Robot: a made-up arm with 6 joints. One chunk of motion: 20 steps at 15 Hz.
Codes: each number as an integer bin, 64 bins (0 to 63) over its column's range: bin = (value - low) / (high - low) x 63, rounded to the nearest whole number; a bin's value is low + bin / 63 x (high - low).
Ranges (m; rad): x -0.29..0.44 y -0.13..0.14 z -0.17..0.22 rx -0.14..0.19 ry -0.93..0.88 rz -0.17..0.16
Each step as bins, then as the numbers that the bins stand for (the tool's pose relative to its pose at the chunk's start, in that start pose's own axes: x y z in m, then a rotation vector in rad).
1 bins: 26 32 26 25 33 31
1 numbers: 0.0113 0.0071 -0.0090 -0.0090 0.0181 -0.0076
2 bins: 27 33 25 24 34 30
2 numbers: 0.0229 0.0114 -0.0152 -0.0143 0.0468 -0.0129
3 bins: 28 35 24 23 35 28
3 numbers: 0.0344 0.0200 -0.0214 -0.0195 0.0756 -0.0233
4 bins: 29 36 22 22 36 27
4 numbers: 0.0460 0.0243 -0.0338 -0.0248 0.1043 -0.0286
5 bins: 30 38 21 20 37 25
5 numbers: 0.0576 0.0329 -0.0400 -0.0352 0.1330 -0.0390
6 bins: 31 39 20 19 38 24
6 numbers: 0.0692 0.0371 -0.0462 -0.0405 0.1617 -0.0443
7 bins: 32 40 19 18 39 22
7 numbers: 0.0808 0.0414 -0.0524 -0.0457 0.1905 -0.0548
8 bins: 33 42 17 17 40 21
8 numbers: 0.0924 0.0500 -0.0648 -0.0510 0.2192 -0.0600
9 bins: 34 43 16 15 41 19
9 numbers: 0.1040 0.0543 -0.0710 -0.0614 0.2479 -0.0705
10 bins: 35 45 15 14 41 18
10 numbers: 0.1156 0.0629 -0.0771 -0.0667 0.2479 -0.0757
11 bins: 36 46 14 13 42 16
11 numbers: 0.1271 0.0671 -0.0833 -0.0719 0.2767 -0.0862
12 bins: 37 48 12 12 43 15
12 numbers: 0.1387 0.0757 -0.0957 -0.0771 0.3054 -0.0914
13 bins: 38 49 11 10 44 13
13 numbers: 0.1503 0.0800 -0.1019 -0.0876 0.3341 -0.1019
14 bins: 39 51 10 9 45 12
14 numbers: 0.1619 0.0886 -0.1081 -0.0929 0.3629 -0.1071
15 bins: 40 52 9 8 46 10
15 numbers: 0.1735 0.0929 -0.1143 -0.0981 0.3916 -0.1176
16 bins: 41 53 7 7 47 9
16 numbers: 0.1851 0.0971 -0.1267 -0.1033 0.4203 -0.1229
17 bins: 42 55 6 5 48 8
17 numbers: 0.1967 0.1057 -0.1329 -0.1138 0.4490 -0.1281
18 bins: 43 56 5 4 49 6
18 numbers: 0.2083 0.1100 -0.1390 -0.1190 0.4778 -0.1386
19 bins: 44 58 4 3 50 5
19 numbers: 0.2198 0.1186 -0.1452 -0.1243 0.5065 -0.1438
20 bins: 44 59 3 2 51 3
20 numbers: 0.2198 0.1229 -0.1514 -0.1295 0.5352 -0.1543
